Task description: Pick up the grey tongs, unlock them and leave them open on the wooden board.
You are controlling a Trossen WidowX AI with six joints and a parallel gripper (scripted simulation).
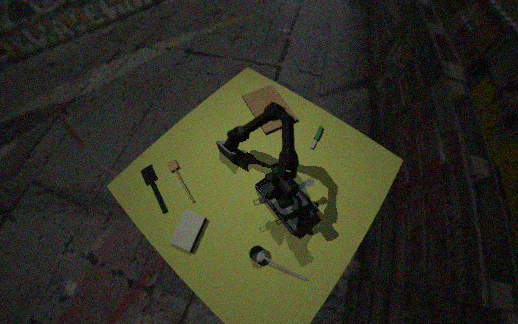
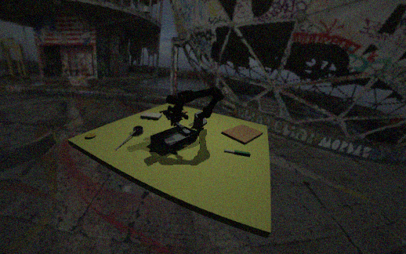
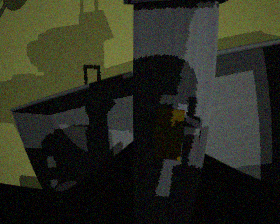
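Now: gripper tip 20 mm past the yellow lock piece, 20 mm to the left of it and 40 mm below it. The rest, counted from my gripper tip: green-handled tool: 90 mm behind, 470 mm to the left, 90 mm below; then roasting tin: 20 mm ahead, 40 mm to the left, 70 mm below; then white block: 230 mm behind, 420 mm to the right, 80 mm below.
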